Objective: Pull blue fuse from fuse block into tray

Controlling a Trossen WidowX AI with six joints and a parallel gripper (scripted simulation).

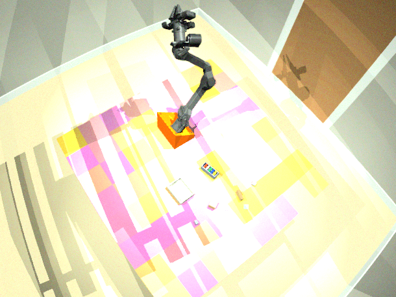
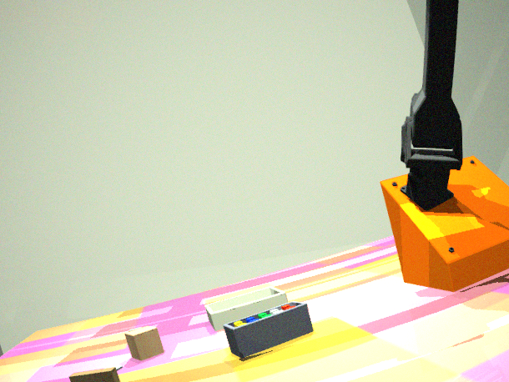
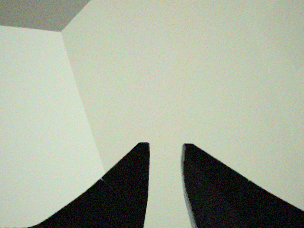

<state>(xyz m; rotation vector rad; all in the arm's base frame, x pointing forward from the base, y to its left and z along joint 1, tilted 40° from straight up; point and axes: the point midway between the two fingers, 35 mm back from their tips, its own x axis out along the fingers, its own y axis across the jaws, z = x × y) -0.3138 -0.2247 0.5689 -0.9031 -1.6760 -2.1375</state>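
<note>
My gripper tip is now 740 mm above the blue fuse, 580 mm short of it and 210 mm to the left of it. Also, from my gripper tip: green fuse: 740 mm below, 570 mm ahead, 210 mm to the right; then white fuse: 740 mm below, 550 mm ahead, 210 mm to the right; then red fuse: 740 mm below, 530 mm ahead, 210 mm to the right.
</note>
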